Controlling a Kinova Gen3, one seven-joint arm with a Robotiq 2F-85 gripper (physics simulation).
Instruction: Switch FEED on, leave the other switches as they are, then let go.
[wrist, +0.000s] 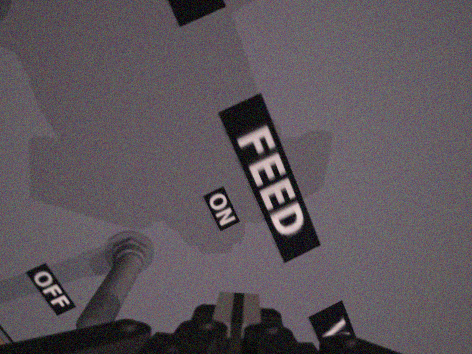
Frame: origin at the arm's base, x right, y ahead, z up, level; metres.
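Seen in the pictures: gripper, fingertip midpoint: point(237, 321).
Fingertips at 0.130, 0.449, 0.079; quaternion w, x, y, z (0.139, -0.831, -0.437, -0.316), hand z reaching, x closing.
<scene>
A point is followed by its place in that frame, as x, y, z.
The FEED label point(270, 179) {0.115, 0.510, 0.045} lies across the middle of the grey panel in the wrist view. The small ON label point(221, 208) {0.117, 0.488, 0.032} is left of it, and the OFF label point(51, 289) {0.117, 0.413, -0.009} is at the lower left. The FEED switch lever point(116, 285) {0.114, 0.431, 0.033} rises from a round collar between ON and OFF. It slants down and left in the view, on the OFF side of its collar; its tip is partly hidden by the dark gripper body. My gripper point(237, 321) {0.130, 0.449, 0.079} is shut and empty, to the right of the lever and apart from it in the view. Its height above the panel is unclear.
Part of another black label point(197, 9) {0.035, 0.510, 0.045} shows at the top edge. A label beginning with V point(332, 322) {0.207, 0.511, 0.045} is at the lower right, partly covered by the gripper body. The grey panel point(390, 150) {0.128, 0.562, 0.073} fills most of the view, with shadows across its left and middle.
</scene>
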